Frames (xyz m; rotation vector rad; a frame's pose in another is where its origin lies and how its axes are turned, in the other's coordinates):
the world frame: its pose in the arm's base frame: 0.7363 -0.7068 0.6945 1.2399 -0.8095 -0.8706
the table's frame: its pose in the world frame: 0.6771 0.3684 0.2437 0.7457 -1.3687 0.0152
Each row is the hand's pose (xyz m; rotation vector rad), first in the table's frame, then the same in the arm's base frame.
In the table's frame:
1: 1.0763 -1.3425 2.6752 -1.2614 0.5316 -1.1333
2: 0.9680 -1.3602 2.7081 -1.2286 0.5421 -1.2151
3: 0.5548 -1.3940 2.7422 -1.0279 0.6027 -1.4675
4: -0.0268 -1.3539 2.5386 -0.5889 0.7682 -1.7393
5: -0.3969 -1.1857 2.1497 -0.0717 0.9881 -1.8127
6: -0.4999 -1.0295 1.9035 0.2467 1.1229 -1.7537
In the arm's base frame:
1: -0.4348 -0.4872 -1.6360 1.9756 -0.0926 -1.9349
2: -0.3628 -0.3982 -1.6396 2.0657 -0.0525 -1.9022
3: -0.0636 -0.1158 -1.5780 2.3991 0.0010 -1.7076
4: 0.4273 0.1227 -1.2891 2.8481 -0.0561 -1.1975
5: 0.7843 0.1240 -0.8543 3.0813 -0.2696 -0.5290
6: 0.8899 0.0530 -0.5725 3.0889 -0.4579 -0.1140

